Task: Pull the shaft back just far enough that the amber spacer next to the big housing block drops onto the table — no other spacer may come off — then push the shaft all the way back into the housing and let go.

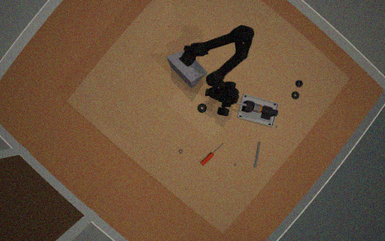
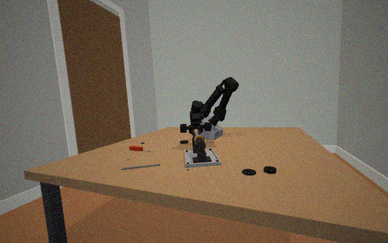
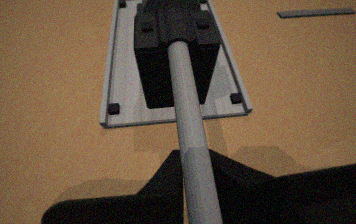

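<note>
The grey shaft lies 50 mm ahead of my gripper tip, 30 mm to the left of it and 20 mm above it. The rest, counted from my gripper tip: amber spacer (130 mm ahead, 60 mm to the left, 20 mm above).
</note>
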